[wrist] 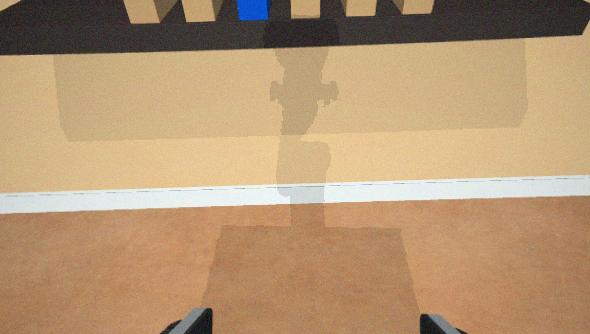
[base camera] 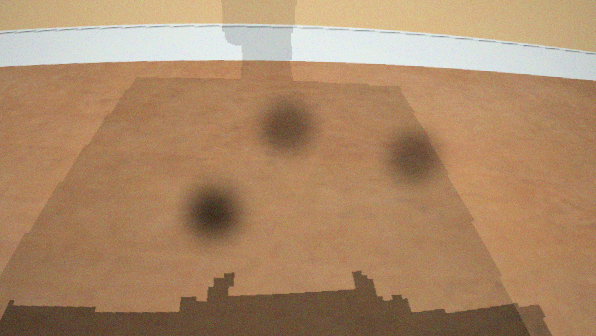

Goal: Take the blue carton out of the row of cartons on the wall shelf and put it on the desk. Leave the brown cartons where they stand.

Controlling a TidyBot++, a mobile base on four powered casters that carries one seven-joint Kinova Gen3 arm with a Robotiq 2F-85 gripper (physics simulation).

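Frame: origin at the arm's base, x down, y ahead, z right, level; metres.
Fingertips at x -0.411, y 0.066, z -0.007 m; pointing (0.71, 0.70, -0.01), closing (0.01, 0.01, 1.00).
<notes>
A point is followed by its place in that frame.
The blue carton (wrist: 253, 9) {x -0.361, y 0.650, z -0.115 m} stands in the row on the dark wall shelf (wrist: 150, 37) {x -0.319, y 0.634, z -0.307 m}, at the top of the wrist view, a little left of the middle. Its upper part is cut off by the view's edge. Brown cartons stand on both sides of it, among them one to its left (wrist: 200, 10) {x -0.362, y 0.645, z -0.208 m} and one to its right (wrist: 305, 8) {x -0.360, y 0.656, z -0.024 m}, with gaps between. My gripper (wrist: 316, 320) {x -0.411, y 0.066, z -0.007 m} is open, its fingertips wide apart at the bottom of the wrist view, with nothing between them and apart from the cartons. The desk does not show in either view.
Below the shelf is the tan wall (wrist: 425, 150) {x 0.175, y 0.933, z 0.358 m} with a white baseboard (wrist: 150, 196) {x 0.334, y 0.863, z -0.588 m} (base camera: 150, 45) {x 0.356, y 0.879, z -0.316 m}. The brown floor (base camera: 325, 225) {x 0.397, y 0.373, z 0.067 m} (wrist: 100, 265) {x 0.397, y 0.620, z -0.679 m} lies in front of it. Shadows of the arm and shelf fall on the wall, and further shadows and dark blurred spots show on the floor in the base camera view.
</notes>
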